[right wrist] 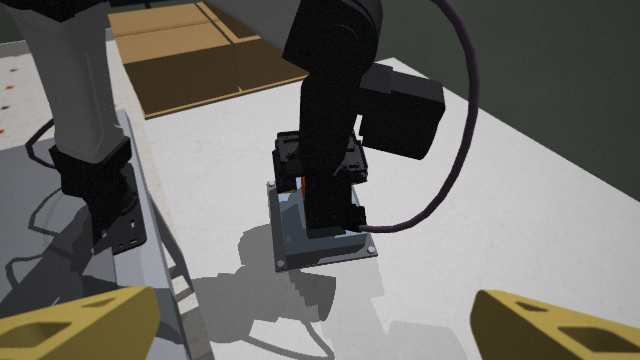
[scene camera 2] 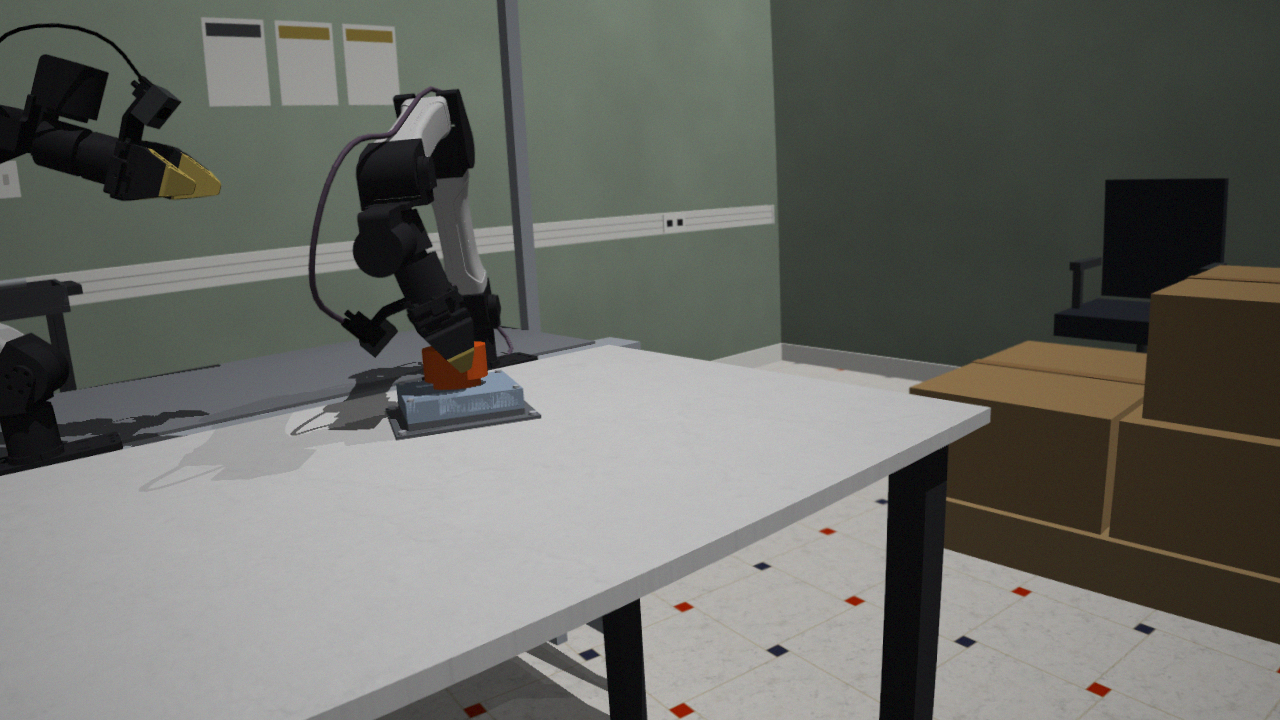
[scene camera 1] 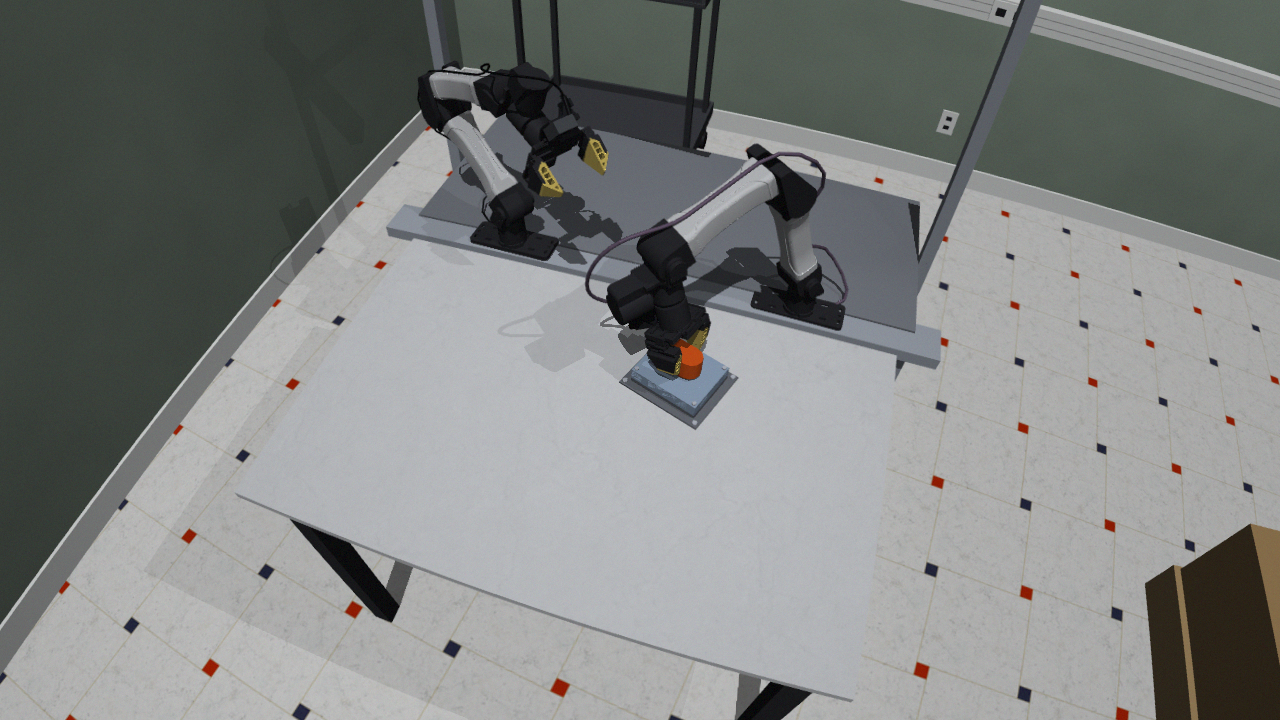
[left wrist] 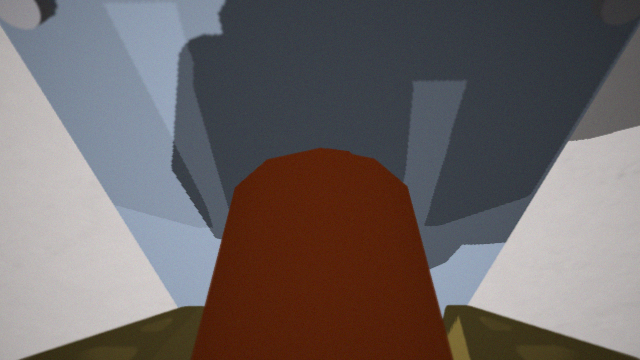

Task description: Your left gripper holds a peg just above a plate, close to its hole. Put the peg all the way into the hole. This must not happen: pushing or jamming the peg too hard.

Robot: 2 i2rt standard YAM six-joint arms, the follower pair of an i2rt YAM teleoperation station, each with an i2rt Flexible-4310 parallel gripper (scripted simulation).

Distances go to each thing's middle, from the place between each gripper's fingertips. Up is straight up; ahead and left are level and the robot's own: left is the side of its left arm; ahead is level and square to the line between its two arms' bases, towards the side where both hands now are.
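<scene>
Orange peg (scene camera 2: 437, 369): 15 cm ahead of my right hand (scene camera 2: 208, 188), 24 cm to the left, 26 cm below. My left hand (scene camera 2: 461, 366): 2 cm above the peg. By its middle, the peg is nearer to my left hand than to my right hand.
</scene>
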